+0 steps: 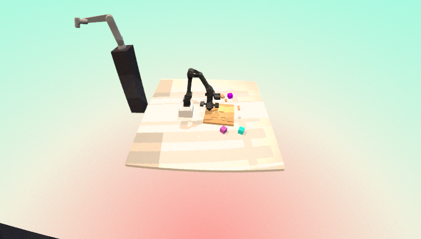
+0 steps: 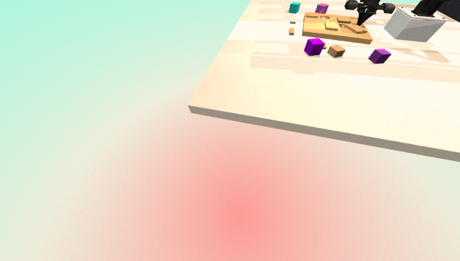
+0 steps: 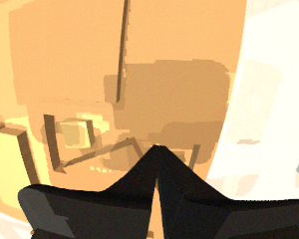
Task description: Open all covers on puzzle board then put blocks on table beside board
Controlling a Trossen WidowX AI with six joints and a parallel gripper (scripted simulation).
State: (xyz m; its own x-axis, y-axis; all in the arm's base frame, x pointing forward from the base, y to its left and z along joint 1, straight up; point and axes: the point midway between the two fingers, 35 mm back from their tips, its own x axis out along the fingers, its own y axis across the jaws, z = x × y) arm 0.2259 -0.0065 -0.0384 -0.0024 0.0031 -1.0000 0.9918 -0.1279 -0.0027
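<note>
The small orange piece is 32 cm ahead of my gripper tip, 7 cm to the left of it and 2 cm below it. Also, from my gripper tip: small grey piece 31 cm ahead, 7 cm to the right, 2 cm below; magenta block 26 cm to the right, 13 cm ahead; dark purple block 28 cm to the left.
</note>
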